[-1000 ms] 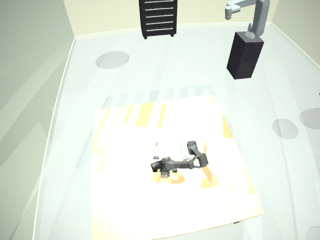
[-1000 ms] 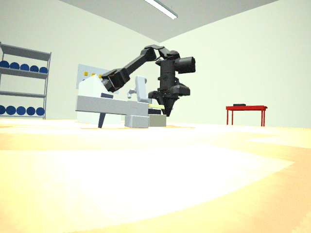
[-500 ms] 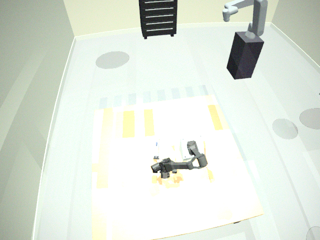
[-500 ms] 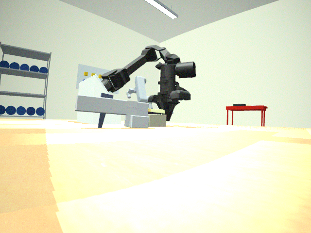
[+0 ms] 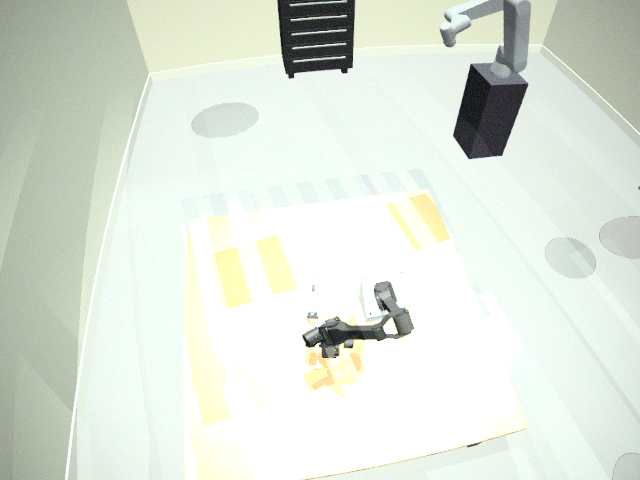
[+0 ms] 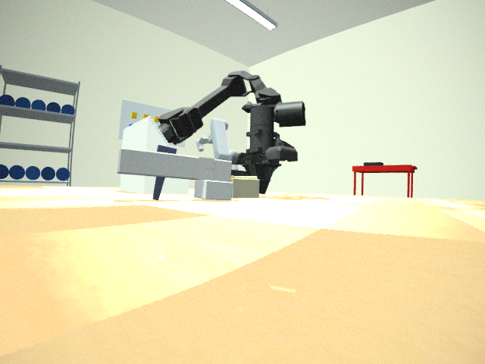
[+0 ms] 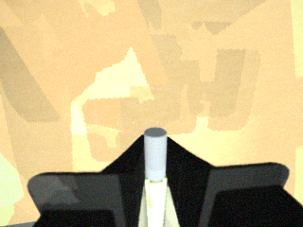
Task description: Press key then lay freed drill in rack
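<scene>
Now: the drill 40 mm to the right of my gripper tip, 40 mm above it and 10 mm behind it. Round my gripper tip: pale grey fixture: 230 mm to the right, 40 mm above, 20 mm ahead; then grey-beige rack: 50 mm to the right, 10 mm behind, 10 mm above; then dark blue key: 260 mm to the right, 40 mm above, 20 mm ahead.
</scene>
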